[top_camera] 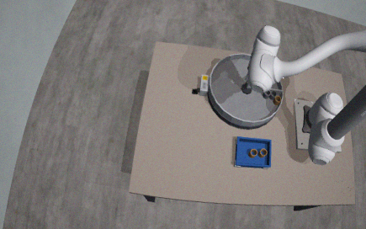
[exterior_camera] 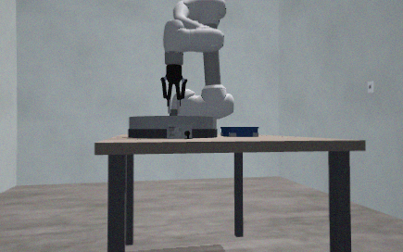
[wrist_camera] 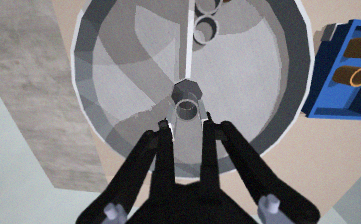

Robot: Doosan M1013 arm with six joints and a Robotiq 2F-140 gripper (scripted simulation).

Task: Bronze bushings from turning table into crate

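My hand is 1 cm past the grey turning table and 10 cm above it. Also, from my hand: blue crate: 12 cm behind, 33 cm to the left, 12 cm below.
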